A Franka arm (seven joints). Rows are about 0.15 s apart.
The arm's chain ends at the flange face. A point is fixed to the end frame.
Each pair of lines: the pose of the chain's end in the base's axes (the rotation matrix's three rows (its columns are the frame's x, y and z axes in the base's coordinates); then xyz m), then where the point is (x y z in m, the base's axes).
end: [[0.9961 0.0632 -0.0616], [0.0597 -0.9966 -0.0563], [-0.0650 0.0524 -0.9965]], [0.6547 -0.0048 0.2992]
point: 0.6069 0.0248 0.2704
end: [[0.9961 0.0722 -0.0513], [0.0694 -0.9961 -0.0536], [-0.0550 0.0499 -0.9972]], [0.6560 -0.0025 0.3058]
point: 0.6082 0.0267 0.2766
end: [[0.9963 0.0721 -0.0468], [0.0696 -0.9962 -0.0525], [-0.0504 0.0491 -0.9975]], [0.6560 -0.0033 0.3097]
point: 0.6083 0.0259 0.2803
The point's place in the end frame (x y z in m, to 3 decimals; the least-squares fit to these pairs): -0.044 -0.034 0.030
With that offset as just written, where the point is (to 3 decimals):
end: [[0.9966 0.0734 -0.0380], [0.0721 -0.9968 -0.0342], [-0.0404 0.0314 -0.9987]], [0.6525 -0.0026 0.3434]
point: 0.605 0.027 0.314
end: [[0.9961 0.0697 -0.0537], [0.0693 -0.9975 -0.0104], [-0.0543 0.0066 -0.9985]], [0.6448 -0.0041 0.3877]
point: 0.597 0.026 0.360
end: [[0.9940 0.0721 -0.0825], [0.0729 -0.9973 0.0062], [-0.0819 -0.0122 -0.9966]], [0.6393 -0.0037 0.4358]
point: 0.591 0.027 0.410
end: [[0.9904 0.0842 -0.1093], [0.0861 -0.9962 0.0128], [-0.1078 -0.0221 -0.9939]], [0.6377 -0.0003 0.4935]
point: 0.588 0.030 0.469
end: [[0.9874 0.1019 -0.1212], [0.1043 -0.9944 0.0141], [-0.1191 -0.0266 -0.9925]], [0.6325 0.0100 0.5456]
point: 0.582 0.040 0.522
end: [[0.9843 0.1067 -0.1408], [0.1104 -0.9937 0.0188], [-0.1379 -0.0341 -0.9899]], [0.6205 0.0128 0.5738]
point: 0.569 0.042 0.551
